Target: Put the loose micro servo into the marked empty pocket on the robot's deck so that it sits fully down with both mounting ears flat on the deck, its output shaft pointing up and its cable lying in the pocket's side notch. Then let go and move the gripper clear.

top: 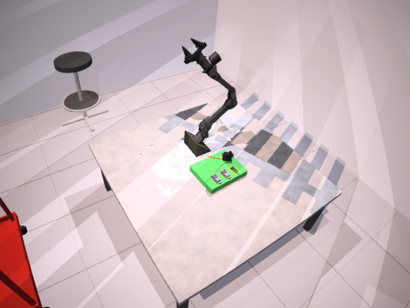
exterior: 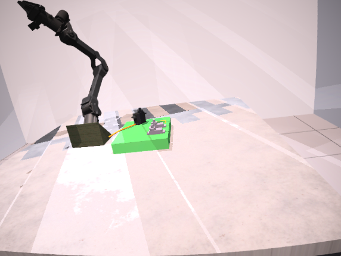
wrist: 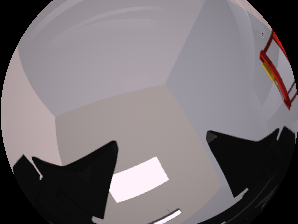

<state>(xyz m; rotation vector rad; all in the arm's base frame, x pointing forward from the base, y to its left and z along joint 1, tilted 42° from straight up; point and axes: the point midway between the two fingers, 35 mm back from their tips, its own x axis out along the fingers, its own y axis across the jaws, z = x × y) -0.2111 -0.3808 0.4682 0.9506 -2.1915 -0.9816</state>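
My gripper tip is now 43 cm short of the green deck, 2 cm to the left of it and 69 cm above it.
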